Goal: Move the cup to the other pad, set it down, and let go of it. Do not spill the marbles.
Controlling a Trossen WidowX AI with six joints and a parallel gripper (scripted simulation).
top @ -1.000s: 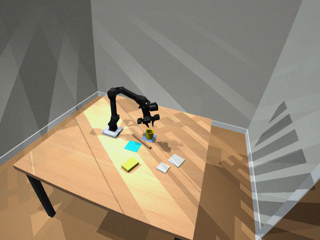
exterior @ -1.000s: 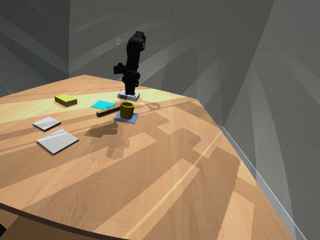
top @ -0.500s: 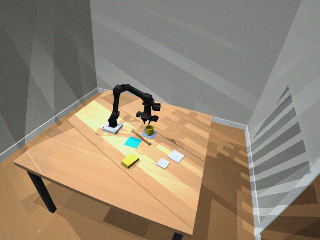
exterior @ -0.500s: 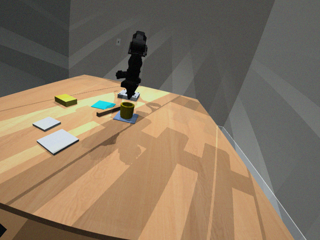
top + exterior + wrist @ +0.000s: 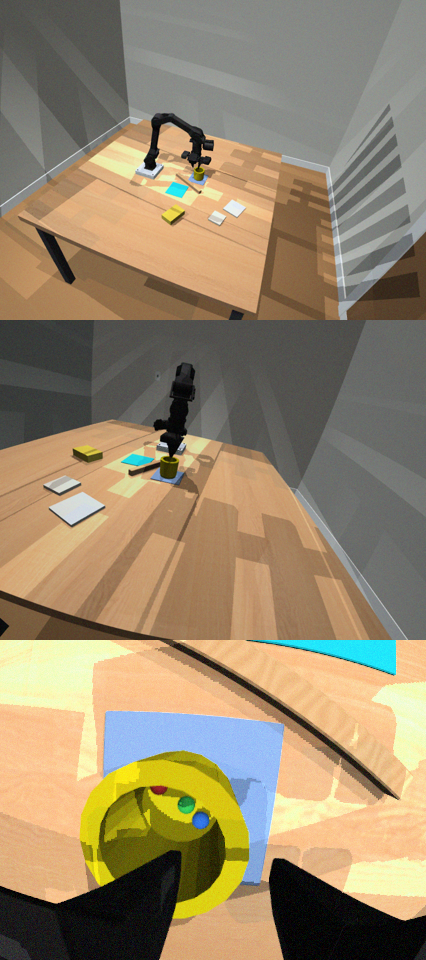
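The yellow cup is 4 cm below my gripper tip and 2 cm ahead of it. The rest, counted from my gripper tip: blue marble 6 cm below, 1 cm to the left, 1 cm ahead; then blue-grey pad 9 cm below, 2 cm ahead; then red marble 6 cm below, 4 cm ahead, 1 cm to the right.
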